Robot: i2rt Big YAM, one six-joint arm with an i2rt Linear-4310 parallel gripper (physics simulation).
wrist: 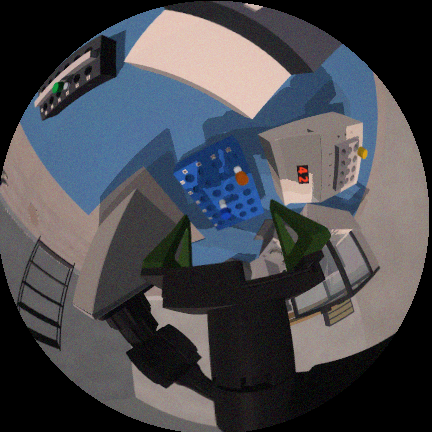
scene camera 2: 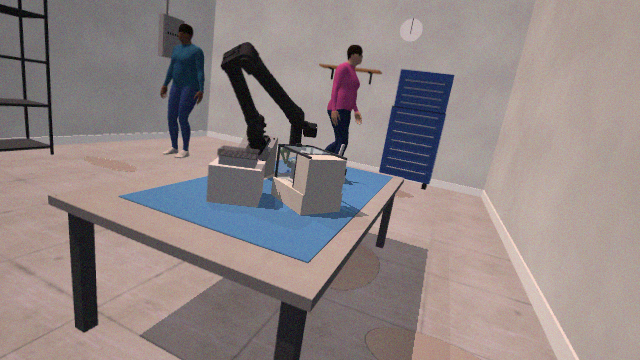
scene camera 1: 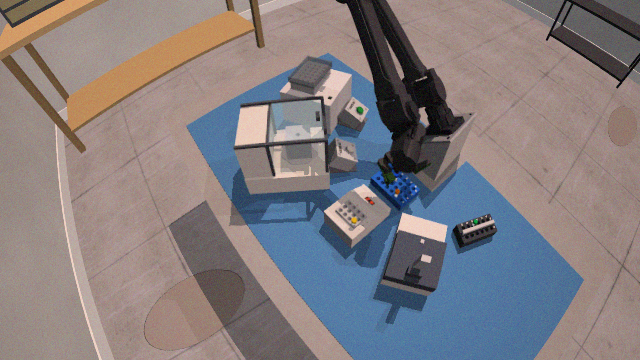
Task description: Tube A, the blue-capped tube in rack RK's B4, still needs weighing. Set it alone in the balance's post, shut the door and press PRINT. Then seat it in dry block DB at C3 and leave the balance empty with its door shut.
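Places are measured from the arm's base along level axes (x up, y left, z back), in metres.
Pixels of known places: gripper, fingertip midpoint: (wrist: 228, 210) (scene camera 1: 400, 178); arm's base at its link origin: (wrist: 116, 292) (scene camera 2: 258, 144) (scene camera 1: 445, 128).
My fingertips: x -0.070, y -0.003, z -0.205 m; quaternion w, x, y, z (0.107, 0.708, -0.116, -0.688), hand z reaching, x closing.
Observation:
Ahead of a thing's pixels: the offset from my fingertips to its middle.
The blue-capped tube {dy -0.021, dx -0.041, dz +0.012 m} (wrist: 225, 213) stands in the blue rack (wrist: 252, 172) (scene camera 1: 408, 201), near its edge closest to my fingers in the wrist view. My gripper (wrist: 228, 210) (scene camera 1: 407, 172) is open above the rack, with a green finger to either side of the blue cap and nothing between them. How far the tips are above the cap is unclear. The balance {dy -0.261, dx +0.039, dz -0.146 m} (scene camera 1: 251, 125) (scene camera 2: 325, 185) has glass panels and a pale pan inside, with no tube visible there; its door state is unclear. The pale dry block {dy -0.018, dx -0.037, dz -0.150 m} (scene camera 1: 369, 220) (wrist: 295, 145) shows 42 and holds a yellow-capped tube {dy +0.007, dx -0.008, dz -0.193 m} (scene camera 1: 354, 220) (wrist: 362, 153).
An orange-capped tube {dy +0.016, dx -0.041, dz -0.027 m} (wrist: 242, 178) shares the rack. A dark-lidded box {dy +0.180, dx -0.021, dz -0.119 m} (scene camera 1: 415, 250), a black rack {dy +0.271, dx -0.048, dz +0.074 m} (scene camera 1: 475, 230) with a green cap, and a white box {dy -0.375, dx +0.023, dz +0.068 m} (scene camera 1: 339, 90) surround the work area. Small control boxes, one with a green button {dy -0.272, dx -0.008, dz +0.111 m} (scene camera 1: 359, 110), stand beside the balance. A grey slab (scene camera 1: 447, 150) flanks the rack.

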